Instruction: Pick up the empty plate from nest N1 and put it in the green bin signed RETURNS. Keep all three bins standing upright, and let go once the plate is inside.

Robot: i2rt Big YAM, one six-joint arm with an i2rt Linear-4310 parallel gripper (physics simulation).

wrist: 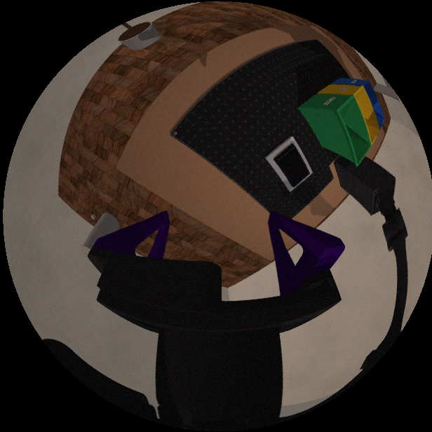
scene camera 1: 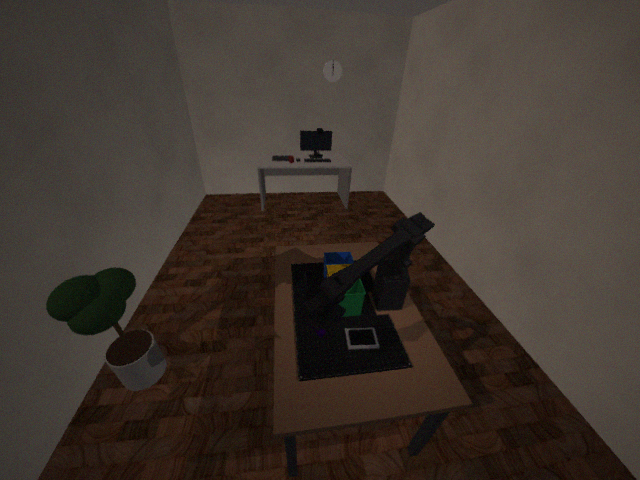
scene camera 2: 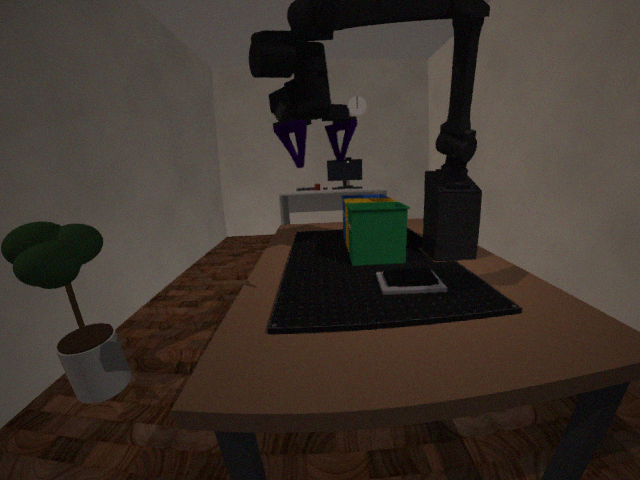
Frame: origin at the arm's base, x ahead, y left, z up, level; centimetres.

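Seen in the pictures: gripper, fingertip midpoint: (scene camera 1: 328, 328) (scene camera 2: 321, 164); arm's base, link origin: (scene camera 1: 394, 270) (scene camera 2: 451, 180).
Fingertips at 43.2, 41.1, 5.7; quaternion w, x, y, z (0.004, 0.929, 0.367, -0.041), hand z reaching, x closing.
Note:
Offsets run from my fingertips to a thing's top centre, as dx, dy, dz. Level surfaces: height alone.
A dark, flat plate @(-21.4, -15.6, -28.1) (scene camera 1: 362, 337) (scene camera 2: 410, 277) (wrist: 293, 165) lies inside a pale square nest frame @(-21.4, -15.6, -29.2) (scene camera 1: 362, 347) (scene camera 2: 412, 290) (wrist: 279, 174) on the black mat; no nest label is readable. The green bin @(-16.1, -37.2, -12.7) (scene camera 1: 354, 304) (scene camera 2: 377, 235) (wrist: 327, 122) stands upright behind the nest in the scene camera 2 view; its sign is too small to read. My gripper (scene camera 2: 320, 163) (wrist: 218, 216) is open and empty, its purple fingers wide apart. It hangs high above the table, to the left of the green bin in the scene camera 2 view, away from the plate.
The yellow bin @(-15.9, -50.3, -12.7) (scene camera 1: 337, 269) (wrist: 369, 120) and blue bin @(-15.6, -63.3, -12.7) (scene camera 1: 338, 257) (wrist: 372, 100) stand upright in a row behind the green one. The arm's base (scene camera 1: 391, 291) (scene camera 2: 450, 222) stands to their right. The black mat @(dz -30.7) (scene camera 1: 336, 364) (scene camera 2: 320, 304) lies on the brown table @(dz -32.0) (scene camera 1: 361, 408) (scene camera 2: 387, 366).

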